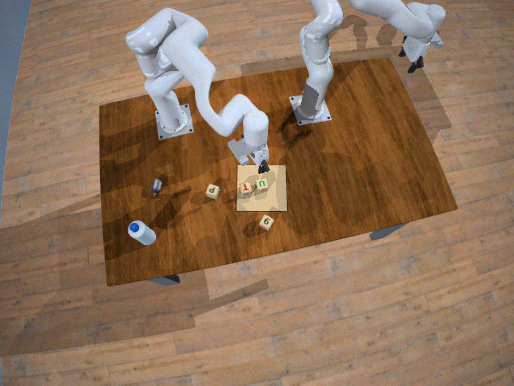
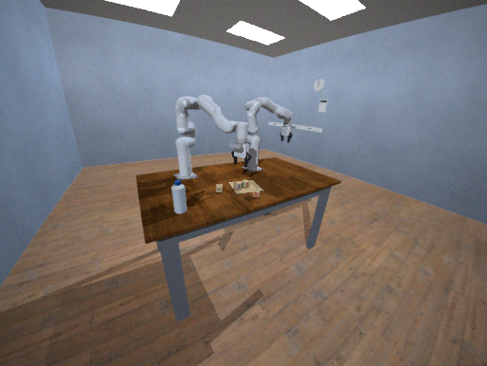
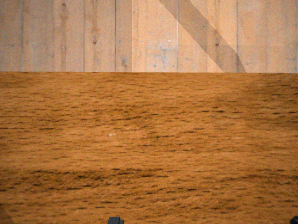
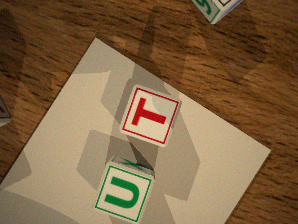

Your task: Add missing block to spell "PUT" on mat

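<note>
My right hand is 5 cm short of the P block, 18 cm to the left of it and 13 cm above it. Round my right hand: pale mat: 5 cm ahead, 2 cm to the left, 15 cm below; U block: 5 cm ahead, 2 cm to the left, 13 cm below; T block: 6 cm ahead, 5 cm to the right, 13 cm below.
</note>
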